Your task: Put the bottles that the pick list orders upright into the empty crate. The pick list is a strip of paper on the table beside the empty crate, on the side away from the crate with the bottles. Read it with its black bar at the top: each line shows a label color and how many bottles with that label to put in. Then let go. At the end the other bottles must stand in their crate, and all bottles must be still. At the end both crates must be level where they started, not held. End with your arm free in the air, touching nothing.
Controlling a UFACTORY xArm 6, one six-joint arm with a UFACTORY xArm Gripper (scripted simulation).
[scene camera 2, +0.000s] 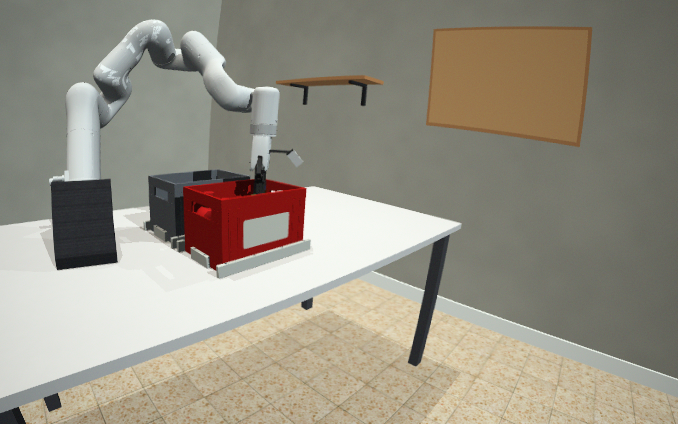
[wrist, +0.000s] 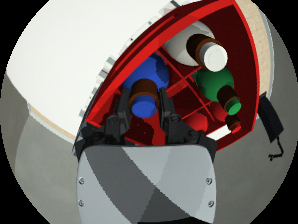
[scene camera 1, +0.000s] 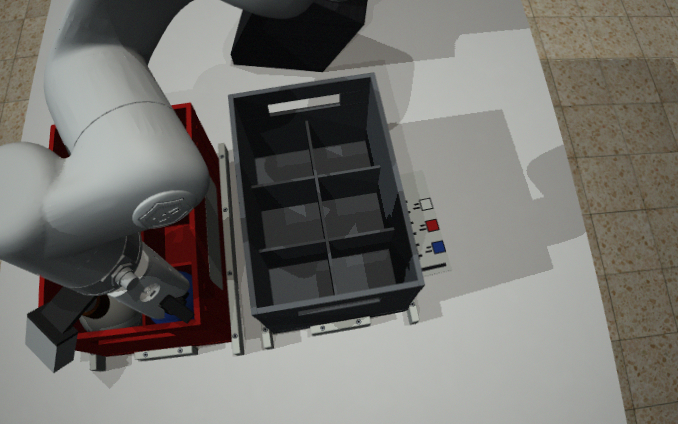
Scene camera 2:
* my gripper: 259, 194
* dark grey crate: 169, 215
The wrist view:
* my gripper: 144, 96
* white-label bottle: 196, 41
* blue-label bottle: 144, 82
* green-label bottle: 216, 86
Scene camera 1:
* my gripper: 166, 292
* white-label bottle: 105, 313
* dark grey crate: 345, 238
